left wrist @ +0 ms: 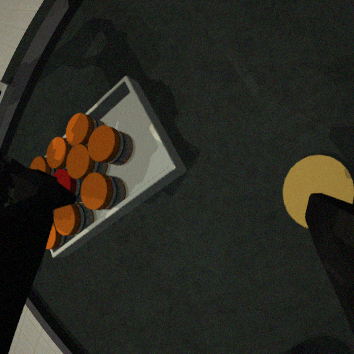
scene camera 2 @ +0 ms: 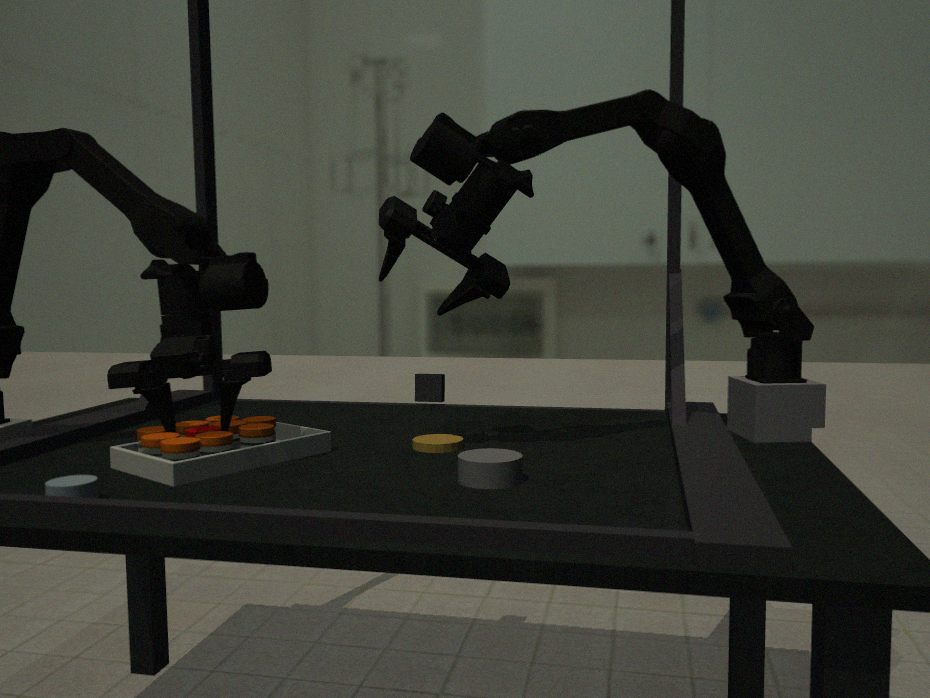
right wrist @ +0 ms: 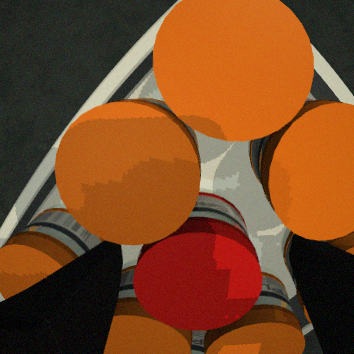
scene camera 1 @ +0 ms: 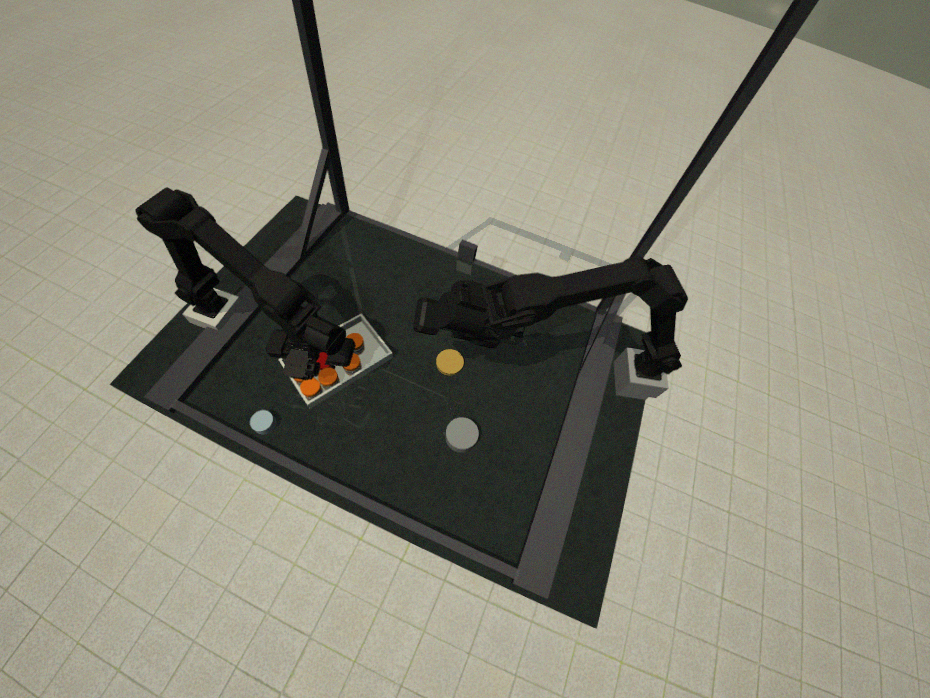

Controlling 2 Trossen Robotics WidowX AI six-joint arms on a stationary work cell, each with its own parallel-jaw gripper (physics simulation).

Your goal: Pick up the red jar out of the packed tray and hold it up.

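Pixels of known places: left gripper, fingertip midpoint: (left wrist: 181, 207) (scene camera 2: 409, 297) (scene camera 1: 437, 325); right gripper, fingertip midpoint: (left wrist: 61, 192) (scene camera 2: 199, 437) (right wrist: 208, 249) (scene camera 1: 321, 365); left arm's base, link origin: (scene camera 2: 775, 380) (scene camera 1: 647, 367); right arm's base, link origin: (scene camera 1: 210, 305).
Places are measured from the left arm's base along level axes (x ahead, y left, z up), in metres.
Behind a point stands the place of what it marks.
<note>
The red jar (scene camera 1: 323, 359) @(x 0.789, y 0.106, z -0.035 m) (scene camera 2: 199, 431) @(x 0.790, y 0.124, z -0.035 m) (left wrist: 63, 181) @(x 0.782, y 0.101, z -0.035 m) (right wrist: 197, 280) @(x 0.789, y 0.110, z -0.035 m) stands among several orange-lidded jars in the white tray (scene camera 1: 350, 378) @(x 0.719, y 0.134, z -0.054 m) (scene camera 2: 255, 458) @(x 0.720, y 0.136, z -0.068 m) (left wrist: 155, 120) @(x 0.687, y -0.001, z -0.068 m), at the picture's left in both scene views. My right gripper (scene camera 2: 198, 420) @(x 0.793, y 0.117, z -0.044 m) (right wrist: 208, 249) @(x 0.793, y 0.117, z -0.044 m) is open and empty, pointing down over the tray, with one fingertip on each side of the red jar, near lid height. Whether the fingers touch any jar is unclear. My left gripper (scene camera 2: 410, 296) @(x 0.527, y 0.064, z 0.128 m) (left wrist: 181, 207) @(x 0.527, y 0.064, z 0.128 m) is wide open and empty, high above the table right of the tray. Its finger partly hides the jars in the left wrist view.
An orange-lidded jar (right wrist: 127, 172) @(x 0.769, y 0.147, z -0.035 m) overlaps the red lid in the right wrist view. A yellow disc (scene camera 1: 449, 362) @(x 0.492, y 0.040, z -0.069 m) (scene camera 2: 437, 442) @(x 0.492, y 0.060, z -0.069 m) (left wrist: 312, 180) @(x 0.499, y 0.027, z -0.069 m) and a grey cylinder (scene camera 1: 461, 433) @(x 0.438, y 0.225, z -0.051 m) (scene camera 2: 489, 468) @(x 0.440, y 0.260, z -0.057 m) lie right of the tray. A pale blue disc (scene camera 1: 261, 420) @(x 0.886, y 0.270, z -0.057 m) (scene camera 2: 71, 484) @(x 0.880, y 0.287, z -0.057 m) lies near the front edge.
</note>
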